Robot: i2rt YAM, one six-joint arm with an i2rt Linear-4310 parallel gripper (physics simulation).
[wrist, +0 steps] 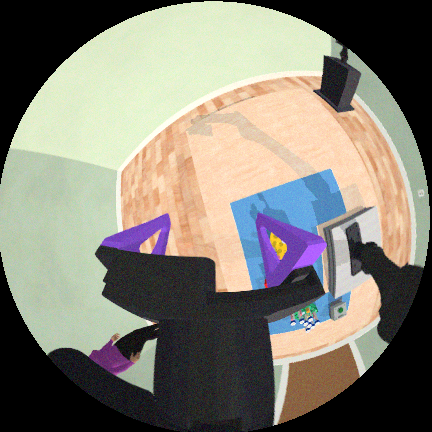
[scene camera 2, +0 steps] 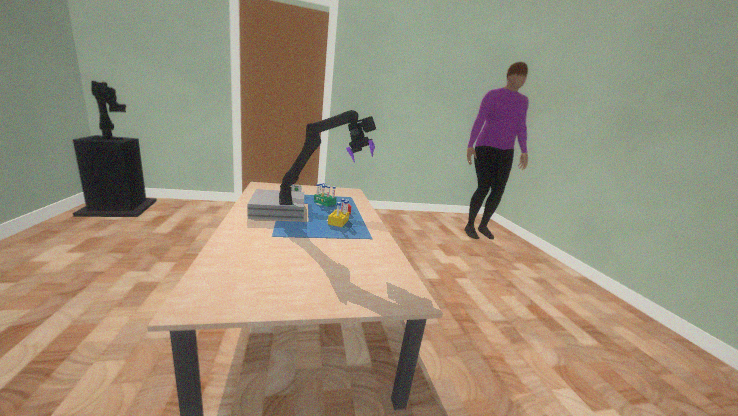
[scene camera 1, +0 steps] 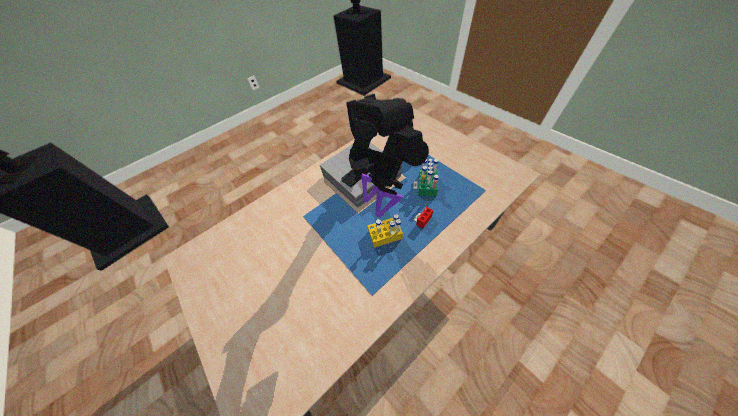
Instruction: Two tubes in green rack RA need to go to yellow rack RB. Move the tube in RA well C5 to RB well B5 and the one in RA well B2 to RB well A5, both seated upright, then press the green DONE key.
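Places are measured from the arm's base along level axes (x ahead, y left, z up), in metres.
Pixels of known places: gripper, fingertip midpoint: (wrist: 212,217) (scene camera 2: 363,159) (scene camera 1: 371,208); arm's base at its link origin: (wrist: 355,249) (scene camera 2: 285,199) (scene camera 1: 360,171).
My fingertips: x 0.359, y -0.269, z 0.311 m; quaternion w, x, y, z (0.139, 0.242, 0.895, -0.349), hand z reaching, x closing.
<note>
For each thing: its middle in the pictures, then the offset to it from my fingertips. Level surfaces: height alone.
- green rack RA at the middle of its body: (scene camera 1: 427,182) (wrist: 301,309) (scene camera 2: 325,199) dx -0.092, dy +0.461, dz -0.366 m
- yellow rack RB at the middle of its body: (wrist: 279,242) (scene camera 1: 385,232) (scene camera 2: 338,218) dx -0.067, dy +0.117, dz -0.366 m
- green DONE key at the middle of its body: (wrist: 340,309) (scene camera 2: 296,189) dx -0.279, dy +0.545, dz -0.327 m
- small red block at the middle of its body: (scene camera 1: 424,217) dx +0.016, dy +0.286, dz -0.366 m
- blue mat at its surface level: dz -0.391 m
The green rack RA (scene camera 1: 427,191) (scene camera 2: 324,199) stands on the blue mat and holds several upright tubes with blue-and-white caps; it also shows at the bottom of the wrist view. The yellow rack RB (scene camera 1: 386,239) (scene camera 2: 338,220) (wrist: 278,246) holds several capped tubes and has some open wells. Well labels are too small to read. The green DONE key (scene camera 2: 297,189) (wrist: 340,310) sits on a small grey box beside the arm's base and does not show in scene camera 1. My gripper (scene camera 1: 372,207) (scene camera 2: 363,158) (wrist: 212,217), with purple fingers, is open and empty, high above the table.
A small red block (scene camera 1: 425,218) with holes stands between the racks near the mat's far side from the base. The arm stands on a grey plinth (scene camera 1: 338,180) (scene camera 2: 276,212) beside the blue mat (scene camera 1: 371,276). A person in purple (scene camera 2: 500,118) stands beyond the table.
</note>
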